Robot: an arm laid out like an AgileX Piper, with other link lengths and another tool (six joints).
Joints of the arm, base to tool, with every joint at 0 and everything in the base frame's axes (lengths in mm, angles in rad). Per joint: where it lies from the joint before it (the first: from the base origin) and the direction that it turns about. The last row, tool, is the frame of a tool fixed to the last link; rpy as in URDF.
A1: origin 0 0 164.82 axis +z
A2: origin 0 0 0 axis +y
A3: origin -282.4 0 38.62 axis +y
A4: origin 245.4 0 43.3 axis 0.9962 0 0.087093
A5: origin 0 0 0 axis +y
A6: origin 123.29 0 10.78 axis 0.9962 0 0.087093
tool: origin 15.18 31 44.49 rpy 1.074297 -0.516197 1.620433
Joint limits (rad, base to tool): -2.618..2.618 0..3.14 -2.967..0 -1.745..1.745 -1.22..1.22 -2.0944..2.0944
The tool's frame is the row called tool.
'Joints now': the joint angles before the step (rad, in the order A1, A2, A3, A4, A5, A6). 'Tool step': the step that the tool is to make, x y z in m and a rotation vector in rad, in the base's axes. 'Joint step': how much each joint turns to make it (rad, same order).
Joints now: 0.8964 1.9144 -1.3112 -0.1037 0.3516 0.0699
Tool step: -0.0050 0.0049 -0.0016 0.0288 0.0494 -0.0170
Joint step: 0.0124 0.0062 -0.0002 0.0710 0.0019 -0.0078
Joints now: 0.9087 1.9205 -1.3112 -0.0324 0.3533 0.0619
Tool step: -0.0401 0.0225 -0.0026 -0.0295 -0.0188 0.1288
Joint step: 0.0903 0.0000 0.0001 -0.0003 0.0125 -0.0502
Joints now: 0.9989 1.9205 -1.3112 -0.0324 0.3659 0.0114
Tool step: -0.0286 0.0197 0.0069 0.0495 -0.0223 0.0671
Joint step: 0.0717 0.0001 0.0001 0.0000 -0.0541 0.0080
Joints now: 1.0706 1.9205 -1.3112 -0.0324 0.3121 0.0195
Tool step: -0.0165 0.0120 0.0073 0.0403 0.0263 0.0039
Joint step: 0.0459 0.0001 -0.0135 0.0061 -0.0099 0.0536
